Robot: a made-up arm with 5 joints. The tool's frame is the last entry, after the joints.
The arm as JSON. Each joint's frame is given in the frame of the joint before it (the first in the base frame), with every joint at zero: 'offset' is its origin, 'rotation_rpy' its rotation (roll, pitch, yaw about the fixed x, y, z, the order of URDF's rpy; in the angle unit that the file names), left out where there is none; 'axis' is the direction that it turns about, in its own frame. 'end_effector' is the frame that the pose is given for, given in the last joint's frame.
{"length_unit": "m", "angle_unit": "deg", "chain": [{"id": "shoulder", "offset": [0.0, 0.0, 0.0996], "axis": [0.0, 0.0, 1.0]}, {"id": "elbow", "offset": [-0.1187, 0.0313, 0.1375], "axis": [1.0, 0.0, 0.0]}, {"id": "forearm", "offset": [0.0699, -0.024, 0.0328], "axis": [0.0, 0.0, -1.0]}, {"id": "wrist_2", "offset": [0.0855, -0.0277, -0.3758], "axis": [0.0, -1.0, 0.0]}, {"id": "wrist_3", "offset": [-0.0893, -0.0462, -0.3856], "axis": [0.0, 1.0, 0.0]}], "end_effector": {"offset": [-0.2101, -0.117, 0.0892]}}
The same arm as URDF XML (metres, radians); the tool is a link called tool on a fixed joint. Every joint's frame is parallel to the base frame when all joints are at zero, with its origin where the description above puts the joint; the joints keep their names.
<robot name="arm">
<joint name="shoulder" type="continuous"><parent link="base_link"/><child link="link1"/><origin xyz="0 0 0.0996"/><axis xyz="0 0 1"/></joint>
<joint name="elbow" type="continuous"><parent link="link1"/><child link="link2"/><origin xyz="-0.1187 0.0313 0.1375"/><axis xyz="1 0 0"/></joint>
<joint name="forearm" type="continuous"><parent link="link2"/><child link="link3"/><origin xyz="0.0699 -0.024 0.0328"/><axis xyz="0 0 -1"/></joint>
<joint name="wrist_2" type="continuous"><parent link="link3"/><child link="link4"/><origin xyz="0.0855 -0.0277 -0.3758"/><axis xyz="0 -1 0"/></joint>
<joint name="wrist_3" type="continuous"><parent link="link4"/><child link="link5"/><origin xyz="-0.0893 -0.0462 -0.3856"/><axis xyz="0 1 0"/></joint>
<joint name="tool_joint" type="fixed"><parent link="link5"/><child link="tool"/><origin xyz="-0.2101 -0.117 0.0892"/></joint>
<link name="base_link"/>
<link name="link1"/>
<link name="link2"/>
<link name="link3"/>
<link name="link4"/>
<link name="link5"/>
<link name="tool"/>
</robot>

